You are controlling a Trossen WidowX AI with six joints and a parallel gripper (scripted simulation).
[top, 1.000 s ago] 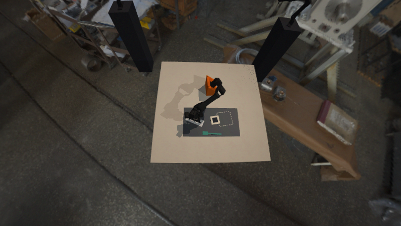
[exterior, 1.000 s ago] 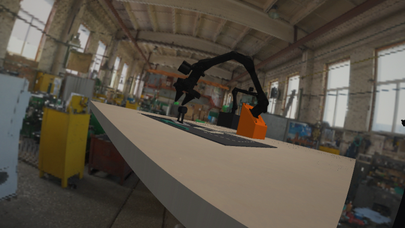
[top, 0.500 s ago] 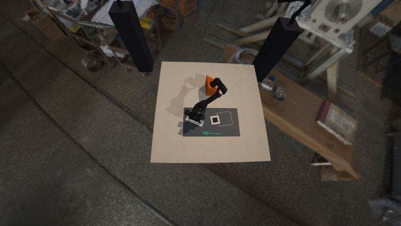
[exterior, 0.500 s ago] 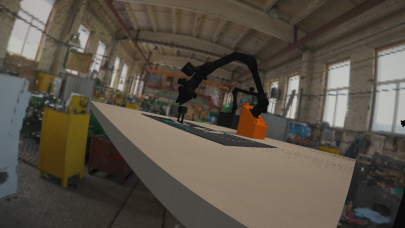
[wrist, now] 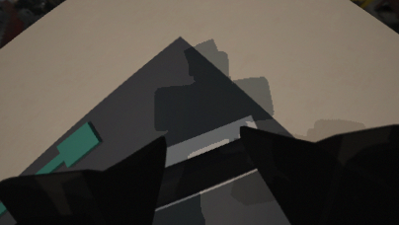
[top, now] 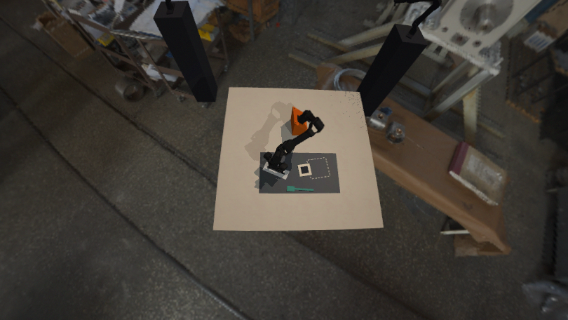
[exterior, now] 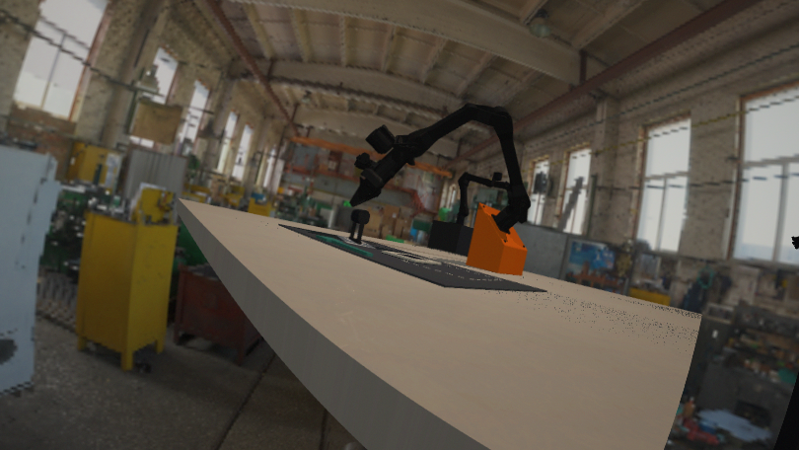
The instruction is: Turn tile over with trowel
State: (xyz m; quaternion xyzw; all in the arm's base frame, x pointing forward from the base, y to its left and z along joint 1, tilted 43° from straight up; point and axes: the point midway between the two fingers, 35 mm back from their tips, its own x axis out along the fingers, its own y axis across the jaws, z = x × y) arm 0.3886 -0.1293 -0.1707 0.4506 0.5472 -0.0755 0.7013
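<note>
Now: the dark mat 22 cm to the left of my gripper tip, 12 cm below it and 1 cm behind it. From my gripper tip the other things lie so: tile 26 cm to the left, 9 cm below, 2 cm behind.
</note>
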